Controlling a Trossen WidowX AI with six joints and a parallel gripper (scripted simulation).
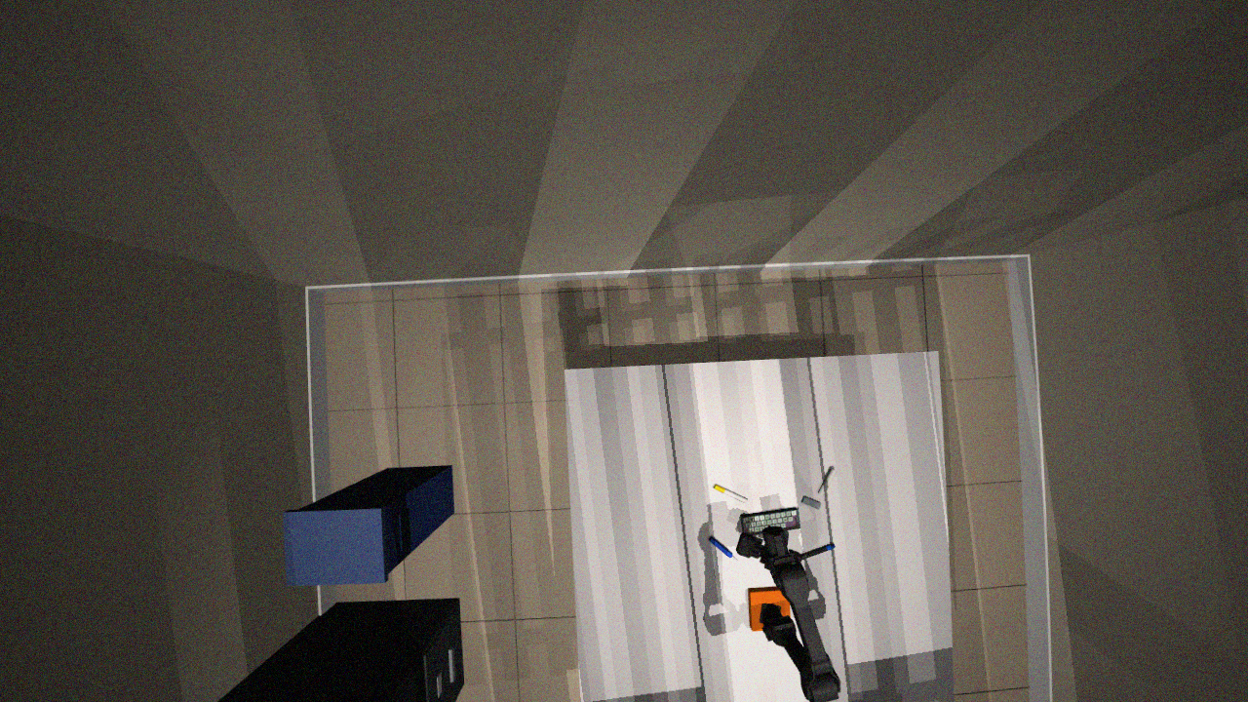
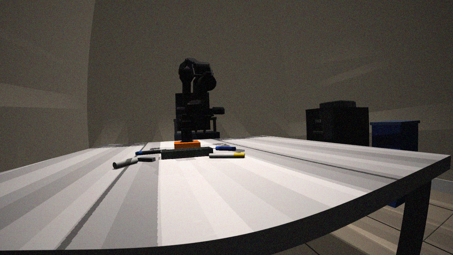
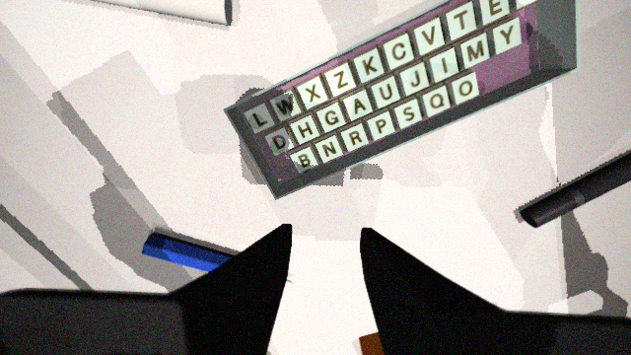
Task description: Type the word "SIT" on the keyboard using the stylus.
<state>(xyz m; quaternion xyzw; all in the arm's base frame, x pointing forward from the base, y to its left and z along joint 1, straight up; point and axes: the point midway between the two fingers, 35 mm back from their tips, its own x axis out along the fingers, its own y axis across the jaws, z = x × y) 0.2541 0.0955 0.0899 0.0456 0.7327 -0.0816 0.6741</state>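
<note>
The blue stylus lies 8 cm below my gripper tip, 8 cm behind it and 7 cm to the left of it. Also, from my gripper tip: grey block (18 cm to the right, 13 cm ahead, 8 cm below); yellow-tipped marker (13 cm ahead, 11 cm to the left, 8 cm below); white stylus tip (9 cm behind, 8 cm below, 4 cm to the left).
</note>
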